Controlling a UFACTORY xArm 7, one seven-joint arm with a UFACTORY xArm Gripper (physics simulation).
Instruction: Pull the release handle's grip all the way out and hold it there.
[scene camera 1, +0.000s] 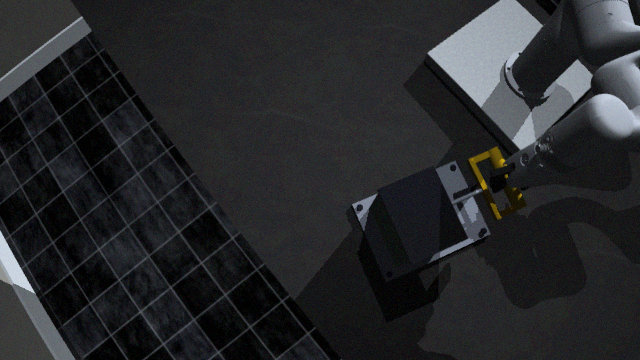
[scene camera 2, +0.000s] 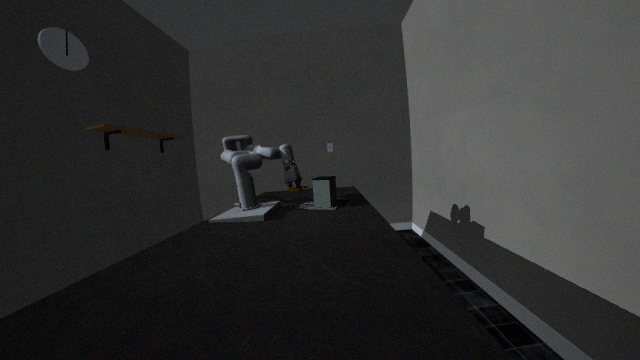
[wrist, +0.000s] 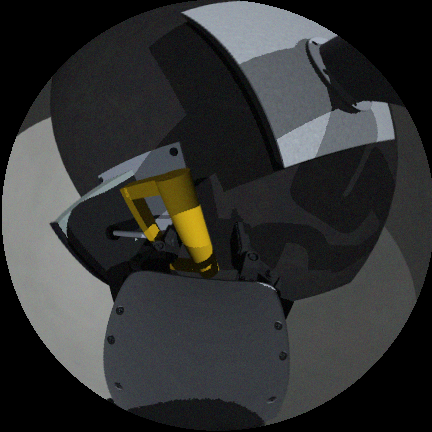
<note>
I see my gripper (scene camera 1: 506, 184), a housing (scene camera 1: 415, 216) and a base plate (scene camera 1: 468, 212).
The housing shows as well in scene camera 2 (scene camera 2: 324, 188). The base plate is seen too in the wrist view (wrist: 160, 160).
</note>
